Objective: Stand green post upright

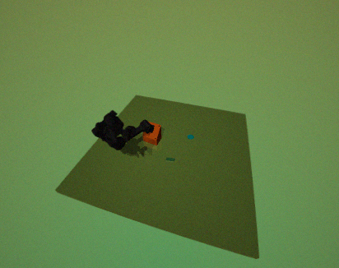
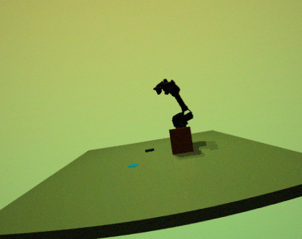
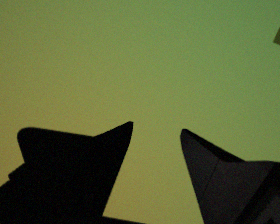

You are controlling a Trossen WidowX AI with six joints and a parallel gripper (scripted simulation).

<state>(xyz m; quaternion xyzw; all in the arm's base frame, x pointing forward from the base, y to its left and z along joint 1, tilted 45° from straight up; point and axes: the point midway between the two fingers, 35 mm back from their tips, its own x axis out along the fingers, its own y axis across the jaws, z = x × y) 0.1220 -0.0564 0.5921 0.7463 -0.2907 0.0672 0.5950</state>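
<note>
The green post lies 490 mm below my gripper tip, 340 mm to the left of it and 100 mm ahead of it. Also, from my gripper tip: cyan circle: 650 mm to the left, 500 mm below, 170 mm ahead.
</note>
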